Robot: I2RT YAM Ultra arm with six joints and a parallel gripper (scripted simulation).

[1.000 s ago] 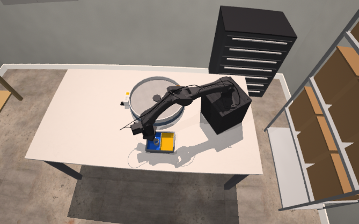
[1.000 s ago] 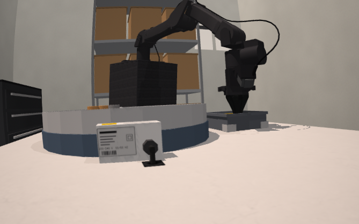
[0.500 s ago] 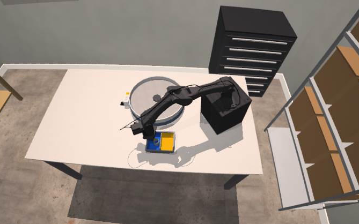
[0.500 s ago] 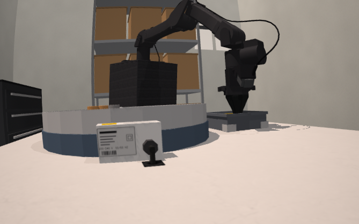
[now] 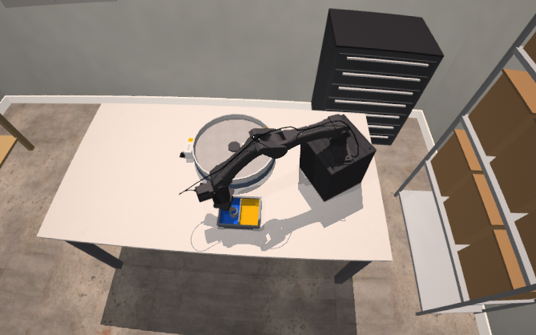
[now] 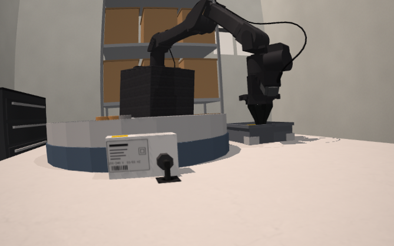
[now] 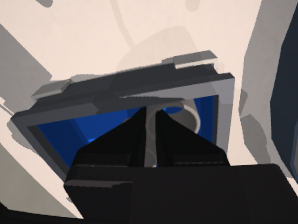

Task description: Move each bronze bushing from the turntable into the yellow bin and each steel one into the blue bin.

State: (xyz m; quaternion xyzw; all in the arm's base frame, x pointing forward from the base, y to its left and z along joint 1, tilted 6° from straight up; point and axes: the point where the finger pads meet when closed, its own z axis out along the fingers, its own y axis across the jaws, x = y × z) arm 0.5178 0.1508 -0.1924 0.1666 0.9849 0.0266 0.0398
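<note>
Now: hand 20 mm to the right of the blue bin, 20 mm past it and 20 mm above it. Also, from my hand: yellow bin (100 mm behind, 40 mm to the left, 20 mm below); round grey turntable (320 mm to the right, 50 mm behind, 20 mm above).
</note>
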